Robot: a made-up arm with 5 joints.
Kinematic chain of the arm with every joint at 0, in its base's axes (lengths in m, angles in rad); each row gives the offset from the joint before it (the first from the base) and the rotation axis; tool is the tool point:
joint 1: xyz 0 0 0.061 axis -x
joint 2: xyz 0 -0.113 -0.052 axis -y
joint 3: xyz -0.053 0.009 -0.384 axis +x
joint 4: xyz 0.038 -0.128 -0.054 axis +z
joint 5: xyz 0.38 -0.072 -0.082 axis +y
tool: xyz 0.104 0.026 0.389
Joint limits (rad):
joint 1: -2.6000..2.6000
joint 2: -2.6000..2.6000
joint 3: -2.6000..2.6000
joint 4: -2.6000..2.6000
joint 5: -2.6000..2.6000
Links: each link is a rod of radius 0.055 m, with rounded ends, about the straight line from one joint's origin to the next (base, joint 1, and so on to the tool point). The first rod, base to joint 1, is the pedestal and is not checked.
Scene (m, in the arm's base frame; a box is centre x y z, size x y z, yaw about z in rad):
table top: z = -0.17
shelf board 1: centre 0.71 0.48 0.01 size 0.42 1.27 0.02 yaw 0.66
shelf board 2: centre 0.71 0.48 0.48 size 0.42 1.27 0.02 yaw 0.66
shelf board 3: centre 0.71 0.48 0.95 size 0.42 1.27 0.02 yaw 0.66
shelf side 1: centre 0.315 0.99 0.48 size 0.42 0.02 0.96 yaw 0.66
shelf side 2: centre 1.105 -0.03 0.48 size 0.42 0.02 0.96 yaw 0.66
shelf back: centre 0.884 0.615 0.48 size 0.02 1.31 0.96 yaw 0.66
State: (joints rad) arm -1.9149 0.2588 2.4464 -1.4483 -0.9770
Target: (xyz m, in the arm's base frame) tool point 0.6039 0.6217 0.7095
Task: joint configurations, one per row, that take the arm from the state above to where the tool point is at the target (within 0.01 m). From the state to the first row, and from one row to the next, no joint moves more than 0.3 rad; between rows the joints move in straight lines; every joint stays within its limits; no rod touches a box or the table.
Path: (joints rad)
1: -2.1098 0.2270 2.3712 -1.5084 -0.7381
2: -2.3048 0.1952 2.2960 -1.5685 -0.4992
3: -2.4997 0.1634 2.2207 -1.6287 -0.2604
4: -2.3921 0.3766 2.2220 -1.5064 -0.1042
5: -2.2844 0.5898 2.2233 -1.3842 0.0519

